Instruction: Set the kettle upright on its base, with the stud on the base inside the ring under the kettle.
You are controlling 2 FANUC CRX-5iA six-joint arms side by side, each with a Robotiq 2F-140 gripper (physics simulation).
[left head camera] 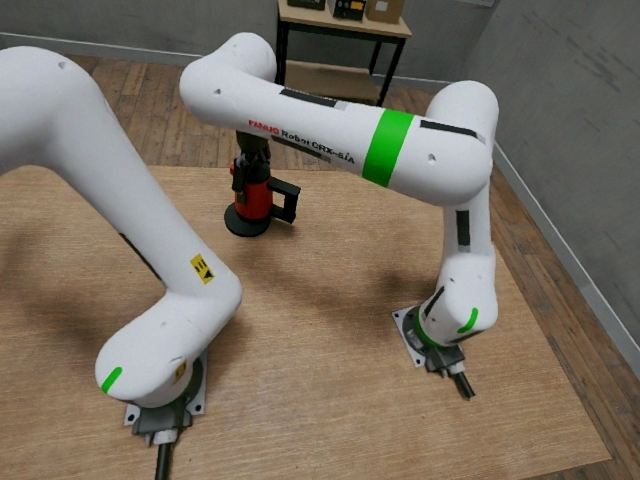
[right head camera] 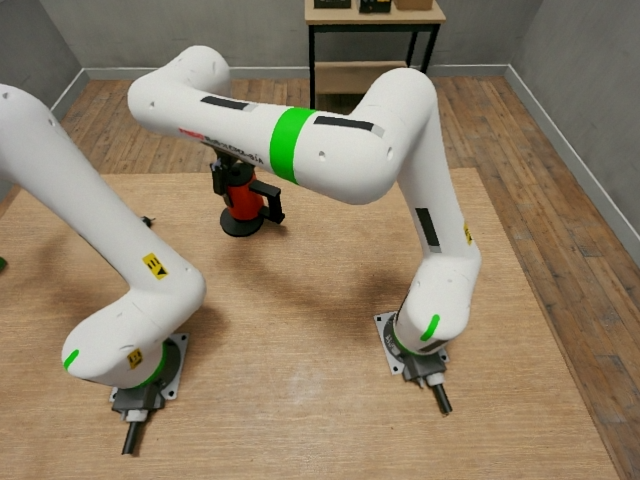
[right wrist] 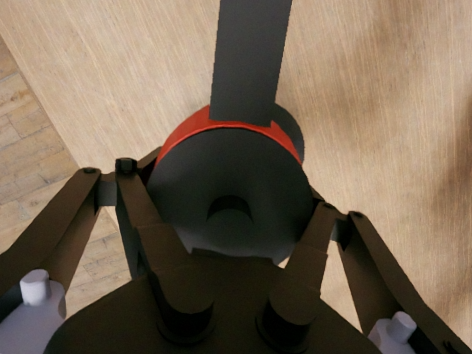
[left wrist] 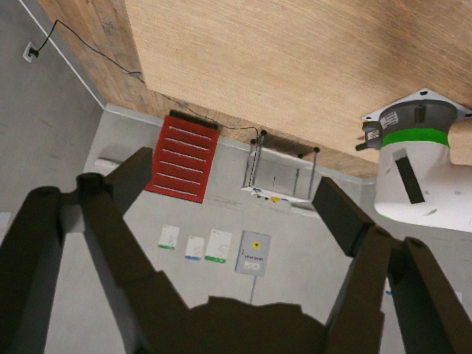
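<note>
The red kettle (left head camera: 256, 200) (right head camera: 247, 200) with black handle and lid is upright over the round black base (left head camera: 240, 227) (right head camera: 238, 228). In the right wrist view the kettle's dark top (right wrist: 230, 160) shows, with an edge of the base (right wrist: 295, 125) past its far side. The kettle's bottom is at or very close to the base, a little right of its middle in both head views. Stud and ring are hidden; contact and seating cannot be told. My right gripper (left head camera: 252, 187) (right head camera: 239, 190) (right wrist: 227, 172) is shut on the kettle's body from above. My left gripper (left wrist: 237, 177) is open and empty, away from the kettle.
The right arm's forearm (left head camera: 330, 124) (right head camera: 248, 124) spans above the wooden table (left head camera: 330, 403) (right head camera: 310, 413). A small dark object (right head camera: 148, 221) lies behind the left arm. A red cabinet (left wrist: 184, 159) stands past the table edge in the left wrist view.
</note>
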